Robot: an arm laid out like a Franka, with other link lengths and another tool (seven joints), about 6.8 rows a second.
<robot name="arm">
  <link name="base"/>
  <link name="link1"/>
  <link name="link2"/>
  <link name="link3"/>
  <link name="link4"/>
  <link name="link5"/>
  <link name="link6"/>
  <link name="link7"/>
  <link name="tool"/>
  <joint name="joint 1" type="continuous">
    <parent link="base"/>
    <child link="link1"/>
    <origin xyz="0 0 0.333" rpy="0 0 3.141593"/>
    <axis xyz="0 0 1"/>
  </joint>
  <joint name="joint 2" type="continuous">
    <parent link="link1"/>
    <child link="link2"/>
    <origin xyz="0 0 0" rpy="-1.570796 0 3.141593"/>
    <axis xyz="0 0 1"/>
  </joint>
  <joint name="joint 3" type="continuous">
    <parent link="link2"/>
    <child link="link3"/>
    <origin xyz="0 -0.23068 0" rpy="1.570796 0 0"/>
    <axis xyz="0 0 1"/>
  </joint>
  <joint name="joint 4" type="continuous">
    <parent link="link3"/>
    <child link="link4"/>
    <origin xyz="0.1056 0 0" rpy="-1.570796 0 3.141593"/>
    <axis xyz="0 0 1"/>
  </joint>
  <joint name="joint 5" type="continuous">
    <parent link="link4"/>
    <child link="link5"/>
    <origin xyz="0.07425 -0.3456 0" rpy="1.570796 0 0"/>
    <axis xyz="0 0 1"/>
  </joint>
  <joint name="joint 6" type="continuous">
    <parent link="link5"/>
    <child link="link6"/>
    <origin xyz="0 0 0" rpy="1.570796 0 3.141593"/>
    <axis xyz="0 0 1"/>
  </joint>
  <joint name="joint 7" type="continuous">
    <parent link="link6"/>
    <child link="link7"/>
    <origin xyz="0.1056 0 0" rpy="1.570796 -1.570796 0"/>
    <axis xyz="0 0 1"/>
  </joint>
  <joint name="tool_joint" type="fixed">
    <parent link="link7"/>
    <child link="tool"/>
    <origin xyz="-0.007 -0.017 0.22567" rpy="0.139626 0 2.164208"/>
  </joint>
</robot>
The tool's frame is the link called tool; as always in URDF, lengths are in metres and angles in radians. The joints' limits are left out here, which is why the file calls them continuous.
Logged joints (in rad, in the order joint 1, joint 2, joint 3, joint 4, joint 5, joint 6, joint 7), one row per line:
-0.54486, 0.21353, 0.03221, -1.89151, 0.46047, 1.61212, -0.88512
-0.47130, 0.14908, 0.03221, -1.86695, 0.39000, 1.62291, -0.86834
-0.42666, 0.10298, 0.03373, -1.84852, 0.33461, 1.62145, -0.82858
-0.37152, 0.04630, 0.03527, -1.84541, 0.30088, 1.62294, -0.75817
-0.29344, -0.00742, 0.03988, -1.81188, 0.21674, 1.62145, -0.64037
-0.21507, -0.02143, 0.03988, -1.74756, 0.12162, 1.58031, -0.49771
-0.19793, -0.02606, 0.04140, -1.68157, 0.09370, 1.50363, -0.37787
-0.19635, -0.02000, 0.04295, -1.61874, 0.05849, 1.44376, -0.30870
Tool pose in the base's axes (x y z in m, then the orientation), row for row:
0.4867, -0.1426, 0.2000, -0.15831, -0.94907, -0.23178, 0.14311
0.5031, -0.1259, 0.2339, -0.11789, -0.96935, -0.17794, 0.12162
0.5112, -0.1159, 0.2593, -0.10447, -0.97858, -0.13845, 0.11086
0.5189, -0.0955, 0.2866, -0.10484, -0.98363, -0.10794, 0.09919
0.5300, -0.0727, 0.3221, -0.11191, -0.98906, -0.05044, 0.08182
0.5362, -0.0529, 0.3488, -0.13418, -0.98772, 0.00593, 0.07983
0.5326, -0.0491, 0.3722, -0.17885, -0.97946, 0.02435, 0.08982
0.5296, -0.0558, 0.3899, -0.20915, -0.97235, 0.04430, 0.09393
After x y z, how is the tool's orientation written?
As a quaternion, x y z w.
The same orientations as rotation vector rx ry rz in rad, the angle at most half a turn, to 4 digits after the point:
-0.4566, -2.7372, -0.6685
-0.3442, -2.8300, -0.5195
-0.3069, -2.8746, -0.4067
-0.3101, -2.9090, -0.3192
-0.3344, -2.9551, -0.1507
-0.4014, -2.9546, 0.0177
-0.5319, -2.9127, 0.0724
-0.6205, -2.8846, 0.1314

